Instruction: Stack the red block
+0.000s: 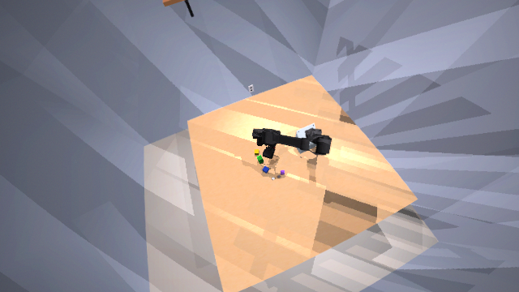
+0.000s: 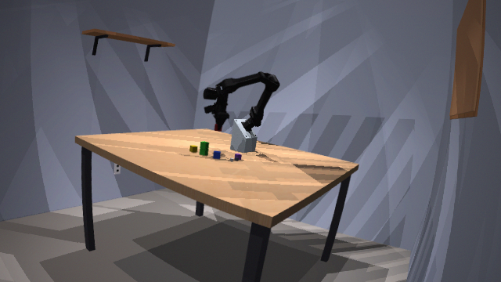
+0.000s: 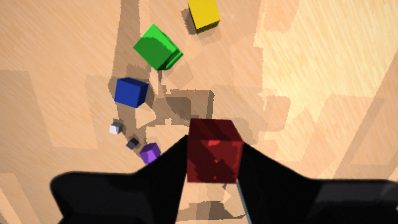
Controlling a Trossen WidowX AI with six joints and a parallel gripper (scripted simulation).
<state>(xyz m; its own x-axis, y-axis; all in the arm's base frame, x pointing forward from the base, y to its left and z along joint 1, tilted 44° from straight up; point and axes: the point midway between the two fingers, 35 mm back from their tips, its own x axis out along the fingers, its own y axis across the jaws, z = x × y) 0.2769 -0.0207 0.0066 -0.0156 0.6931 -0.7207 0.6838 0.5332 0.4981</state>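
My gripper tip is now 11 cm above the yellow block, 9 cm short of it and 8 cm to the left of it. Round my gripper tip: red block 1 cm above; then purple block 14 cm to the left, 12 cm below, 1 cm behind; then blue block 11 cm below, 9 cm ahead, 7 cm to the left.
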